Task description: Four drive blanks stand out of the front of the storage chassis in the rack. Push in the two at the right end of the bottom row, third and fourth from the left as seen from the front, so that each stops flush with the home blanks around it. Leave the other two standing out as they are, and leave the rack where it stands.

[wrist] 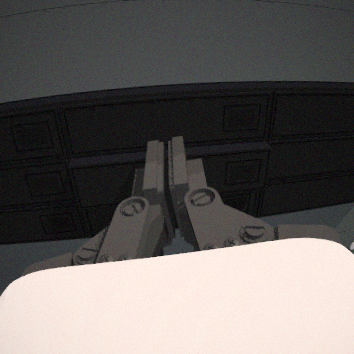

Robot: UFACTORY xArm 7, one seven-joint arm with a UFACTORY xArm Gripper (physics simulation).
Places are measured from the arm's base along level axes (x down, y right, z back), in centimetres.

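Pixels of known places: gripper, fingertip midpoint: (170,162).
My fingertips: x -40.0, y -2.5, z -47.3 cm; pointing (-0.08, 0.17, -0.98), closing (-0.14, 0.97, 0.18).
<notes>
Ahead of a thing's pixels: the offset from my fingertips to its top centre. "pt": to the spot under its first point.
The dark front of the storage chassis @[pt dx -3.3, dy +1.9, dz -1.1 cm] (200,90) crosses the wrist view, with blanks in rows and columns. The blank behind my fingers, in the middle visible row @[pt dx +0.9, dy +2.6, dz +0.0 cm] (217,172), shows a narrow top ledge, so it stands slightly proud of the blank above it @[pt dx -2.0, dy -0.8, dz -1.0 cm] (150,120). My gripper (170,162) is shut and empty. Its fingertips overlap this ledge in view; whether they touch the blank cannot be told. The fingers hide much of its face and most of the blank below it. Which of the four standing-out blanks this is cannot be told from this view.
More dark blanks lie to the left (45,182) and right (310,155), with no clear ledges. A grey surface (150,45) spans the view above the chassis front. Part of a grey bracket (346,227) shows at the right edge. A pale wrist part (175,305) fills the bottom.
</notes>
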